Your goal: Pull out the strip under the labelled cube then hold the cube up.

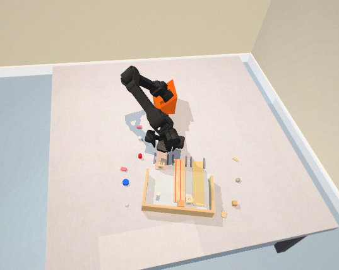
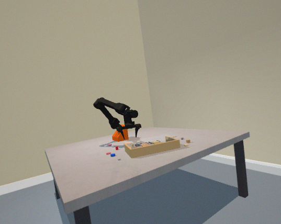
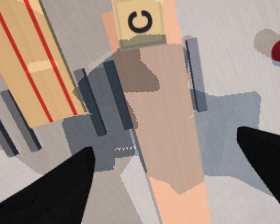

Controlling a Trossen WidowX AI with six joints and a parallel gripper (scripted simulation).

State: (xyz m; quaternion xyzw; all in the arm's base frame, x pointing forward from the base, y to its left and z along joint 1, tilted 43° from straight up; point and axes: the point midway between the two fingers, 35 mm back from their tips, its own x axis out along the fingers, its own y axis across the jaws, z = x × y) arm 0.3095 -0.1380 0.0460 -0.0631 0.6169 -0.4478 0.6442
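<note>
Now: the peach strip 6 cm below my gripper tip, 3 cm behind it and 1 cm to the left of it. The rest, counted from my gripper tip: red cylinder (11 cm to the right, 5 cm below, 2 cm behind); blue disc (22 cm to the right, 10 cm ahead, 5 cm below).
</note>
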